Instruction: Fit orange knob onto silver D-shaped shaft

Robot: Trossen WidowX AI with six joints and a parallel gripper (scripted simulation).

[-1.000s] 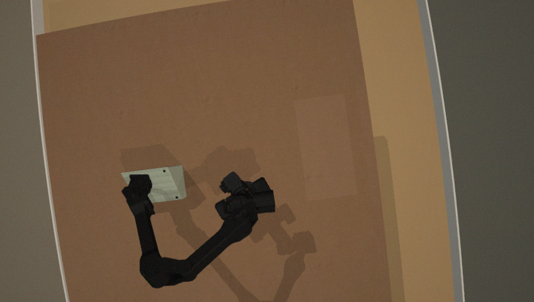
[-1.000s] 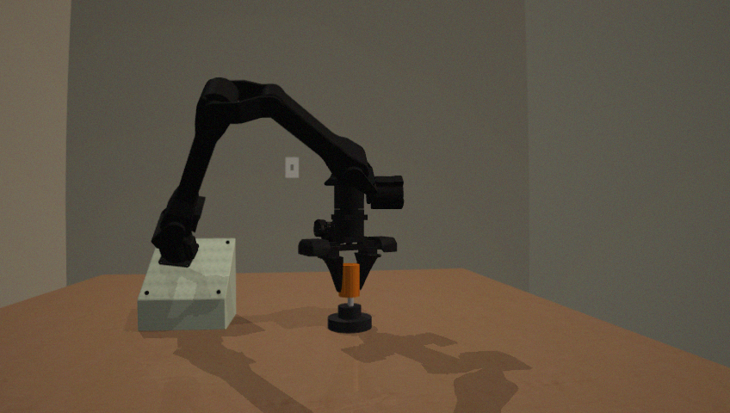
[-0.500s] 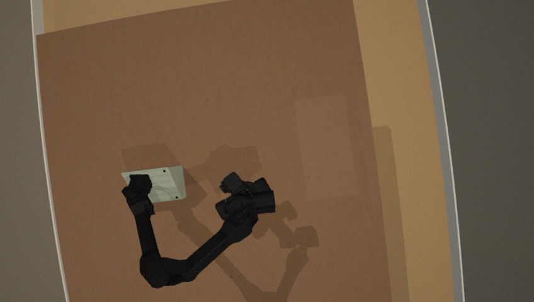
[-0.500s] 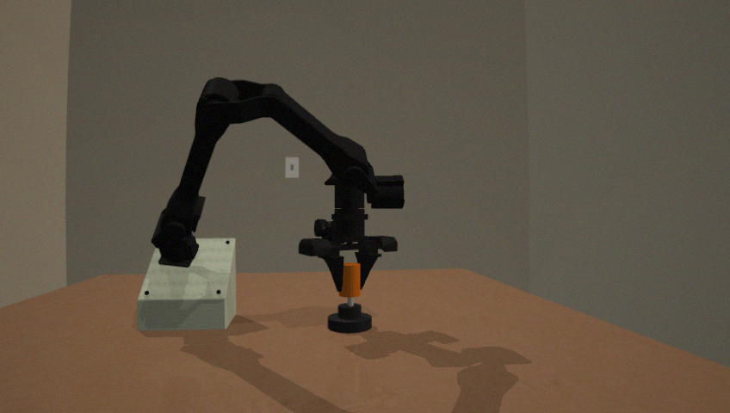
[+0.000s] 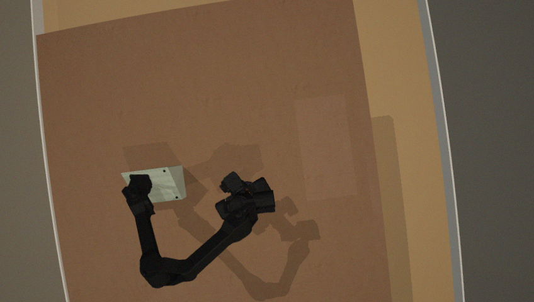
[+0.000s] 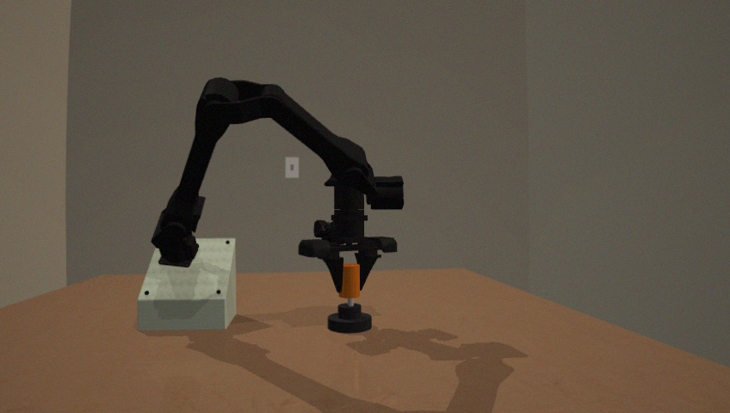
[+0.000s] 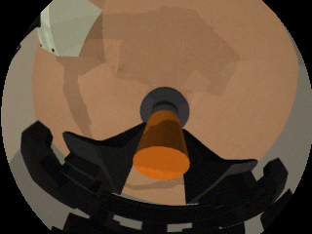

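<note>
My gripper tip is now 3 cm below the orange knob. Also, from my gripper tip: black round pedestal 4 cm below.
</note>
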